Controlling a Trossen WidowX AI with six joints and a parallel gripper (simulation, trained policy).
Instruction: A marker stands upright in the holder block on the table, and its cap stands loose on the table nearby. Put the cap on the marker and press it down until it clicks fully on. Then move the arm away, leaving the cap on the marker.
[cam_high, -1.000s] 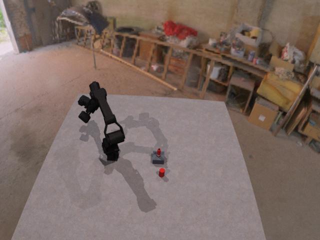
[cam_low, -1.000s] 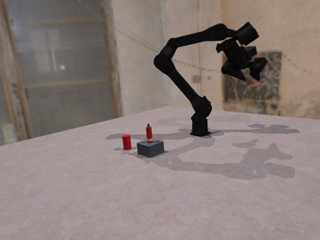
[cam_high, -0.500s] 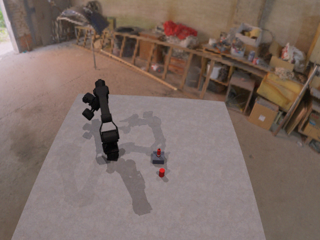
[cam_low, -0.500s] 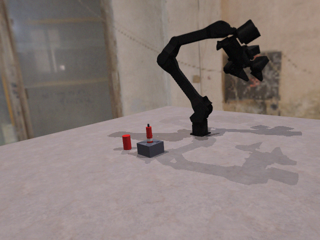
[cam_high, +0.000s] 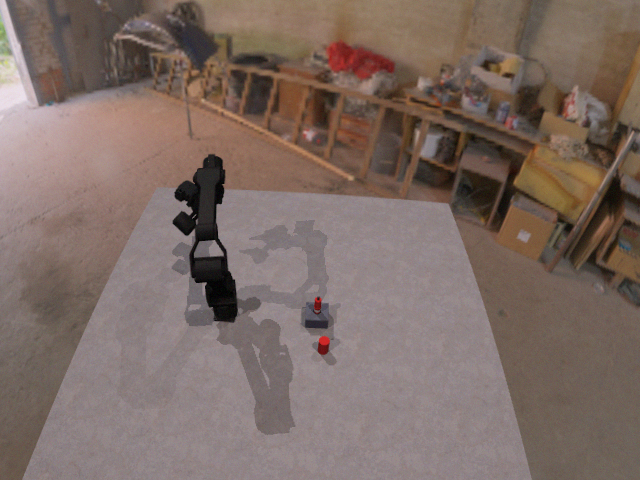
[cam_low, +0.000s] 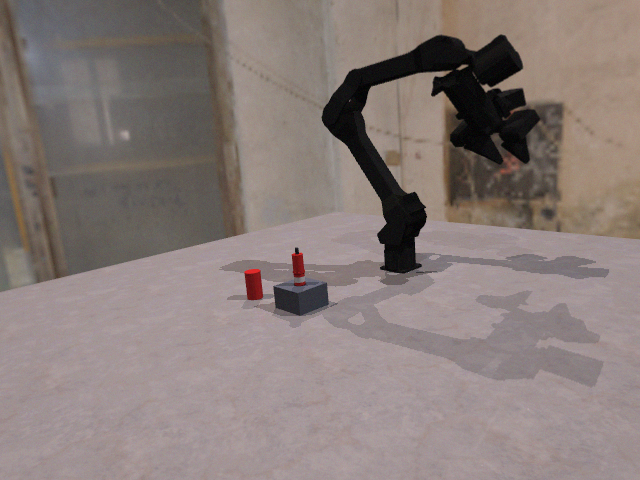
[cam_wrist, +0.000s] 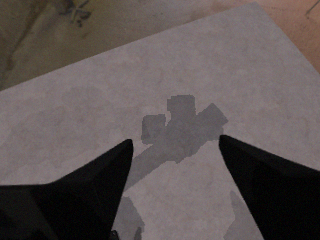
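Now: gripper tip 43 cm short of the red cap, 30 cm to the left of it and 18 cm above it. Round my gripper tip: holder block 41 cm ahead, 18 cm to the right, 19 cm below.
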